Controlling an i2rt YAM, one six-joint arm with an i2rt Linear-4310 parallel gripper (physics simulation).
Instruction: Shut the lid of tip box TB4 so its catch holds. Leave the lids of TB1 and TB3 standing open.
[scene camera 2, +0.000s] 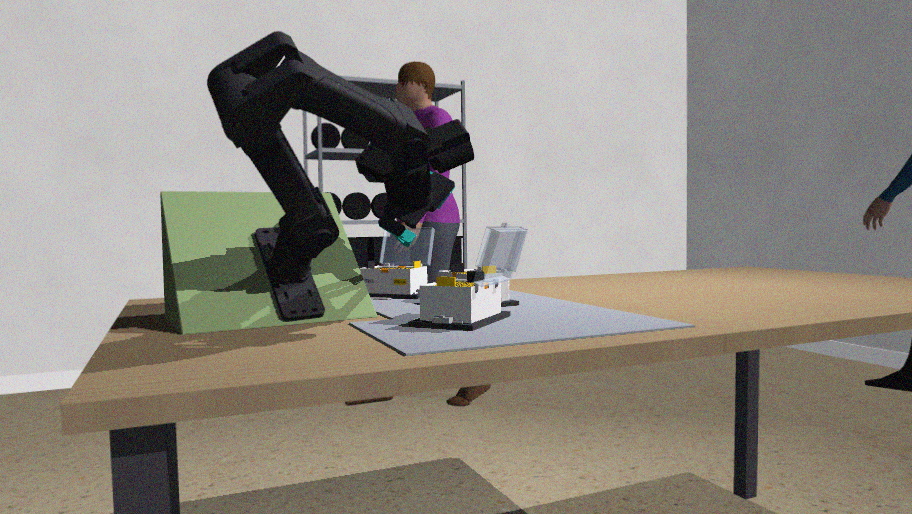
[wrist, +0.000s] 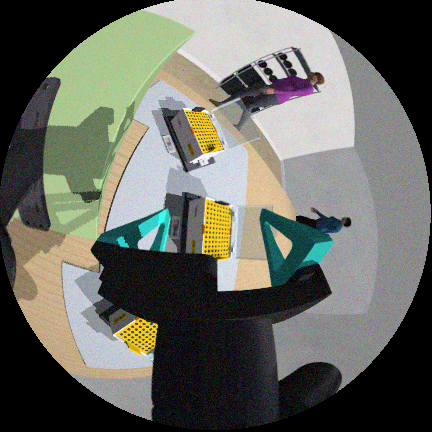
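Note:
Three white tip boxes with yellow racks stand on the mat; I cannot read their labels. The far box (scene camera 2: 408, 282) (wrist: 200, 132) has its clear lid (scene camera 2: 424, 245) (wrist: 237, 122) open. The middle box (wrist: 217, 227) has its clear lid (wrist: 254, 220) open, and in the scene view it is partly hidden behind the near box (scene camera 2: 447, 305) (wrist: 137, 335). An upright clear lid (scene camera 2: 504, 250) shows above these two in the scene view; I cannot tell there whose it is. The near box's lid is hidden in the wrist view. My gripper (scene camera 2: 425, 217) (wrist: 214, 212) is open and empty, above the boxes.
The grey mat (scene camera 2: 574, 319) (wrist: 137, 172) lies on the wooden table (scene camera 2: 798, 293). A green sloped block (scene camera 2: 217, 220) (wrist: 115, 60) stands by the arm base. Behind the table are a person in purple (scene camera 2: 440, 118) (wrist: 290, 90) and a shelf rack (scene camera 2: 464, 191). Another person (wrist: 327, 222) stands farther away.

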